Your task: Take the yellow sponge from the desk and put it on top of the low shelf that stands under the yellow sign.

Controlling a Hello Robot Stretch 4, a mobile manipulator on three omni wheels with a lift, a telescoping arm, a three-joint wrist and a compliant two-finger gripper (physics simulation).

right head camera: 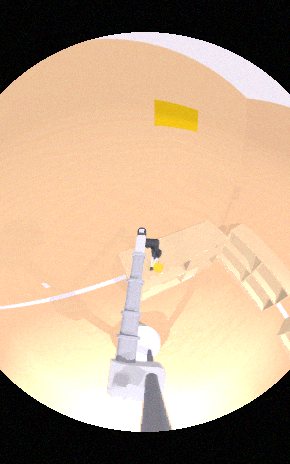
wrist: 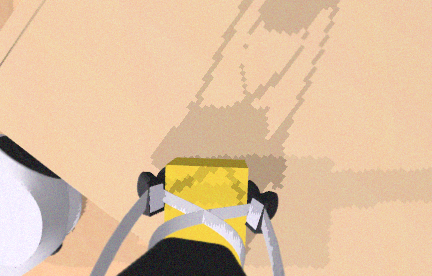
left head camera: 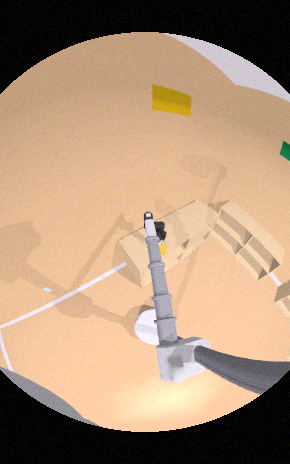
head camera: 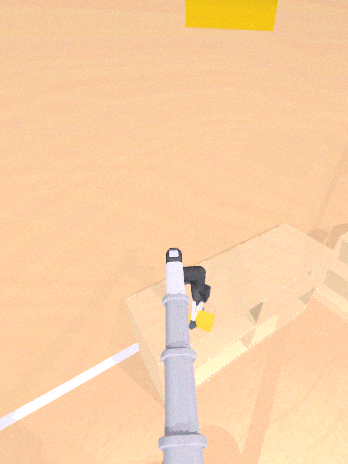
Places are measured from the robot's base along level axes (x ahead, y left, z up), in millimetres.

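Pixels of known places: gripper, fingertip midpoint: (right head camera: pixel 153 266) (wrist: pixel 208 188) (head camera: pixel 196 320); robot's base at its link origin: (right head camera: pixel 140 341) (left head camera: pixel 153 325).
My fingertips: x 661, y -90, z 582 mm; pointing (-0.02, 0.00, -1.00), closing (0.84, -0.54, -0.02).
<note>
For each thing: its top centre in the pictures, then the offset to it from my fingertips. Level surfaces: height alone.
- yellow sponge at its top centre: (wrist: pixel 204 232) (head camera: pixel 201 316) (right head camera: pixel 156 265) (left head camera: pixel 160 247) 21 mm right, 9 mm back, 45 mm up
- low pale wooden shelf at its surface level: 0 mm up
- yellow sign at its top centre: (right head camera: pixel 178 104) (left head camera: pixel 174 89) 161 mm right, 470 mm ahead, 1241 mm up
My gripper (head camera: pixel 198 316) (right head camera: pixel 155 264) (wrist: pixel 208 188) is shut on the yellow sponge (head camera: pixel 205 321) (left head camera: pixel 163 249) (right head camera: pixel 158 267) (wrist: pixel 207 175), with one fingertip on each side of it in the wrist view. Gripper and sponge are over the top of the low pale wooden shelf (head camera: pixel 260 270) (left head camera: pixel 192 215) (right head camera: pixel 200 240) (wrist: pixel 370 100). The sponge's shadow falls on that top close beside it; I cannot tell the exact gap. The yellow sign (head camera: pixel 231 15) (left head camera: pixel 171 100) (right head camera: pixel 176 116) is on the wall behind the shelf. The desk does not show.
Another pale shelf unit (left head camera: pixel 255 225) (right head camera: pixel 255 240) with open compartments stands to the right. A green sign (left head camera: pixel 285 151) is at the far right. My white round base (left head camera: pixel 145 327) (right head camera: pixel 150 341) (wrist: pixel 20 215) is in front of the low shelf. A white line (head camera: pixel 60 390) runs along the floor.
</note>
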